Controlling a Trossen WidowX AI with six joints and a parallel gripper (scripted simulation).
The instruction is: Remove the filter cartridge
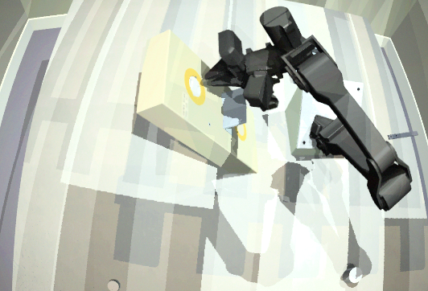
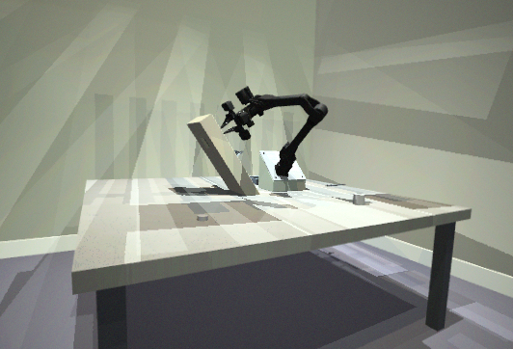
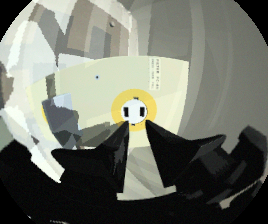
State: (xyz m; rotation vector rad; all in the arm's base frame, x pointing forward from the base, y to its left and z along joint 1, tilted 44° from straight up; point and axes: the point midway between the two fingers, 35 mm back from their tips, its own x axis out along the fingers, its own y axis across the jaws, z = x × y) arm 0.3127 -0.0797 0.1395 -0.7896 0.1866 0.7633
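The round filter cartridge is 40 mm ahead of my gripper tip, 30 mm below it and 10 mm to the left of it. Round my gripper tip: tray: 330 mm to the right, 330 mm behind, 260 mm below; then cream service panel: 100 mm below, 10 mm behind.
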